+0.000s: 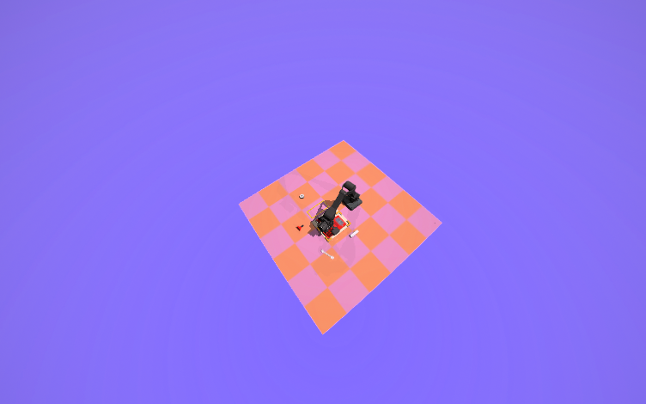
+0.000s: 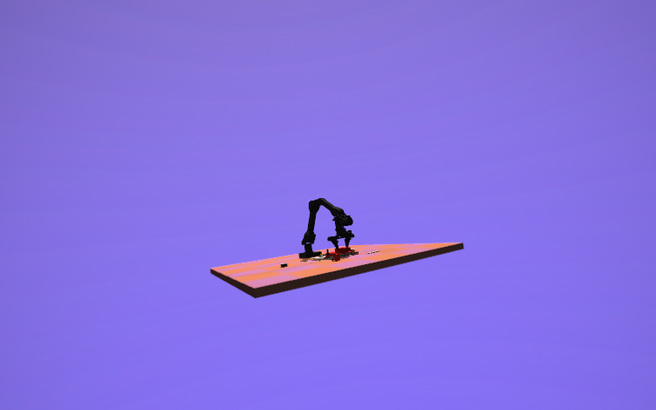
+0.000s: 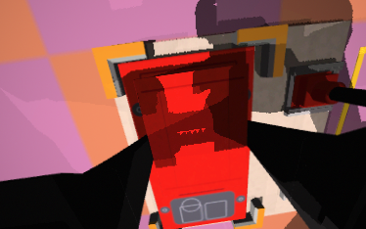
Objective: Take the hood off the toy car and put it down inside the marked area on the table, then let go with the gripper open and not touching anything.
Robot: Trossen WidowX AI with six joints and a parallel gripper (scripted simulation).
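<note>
My gripper tip is 4 cm past the base plate, 3 cm to the left of it and 3 cm above it. Round my gripper tip: red hood (1 cm above); wheel (3 cm ahead, 42 cm to the right, 3 cm below).
</note>
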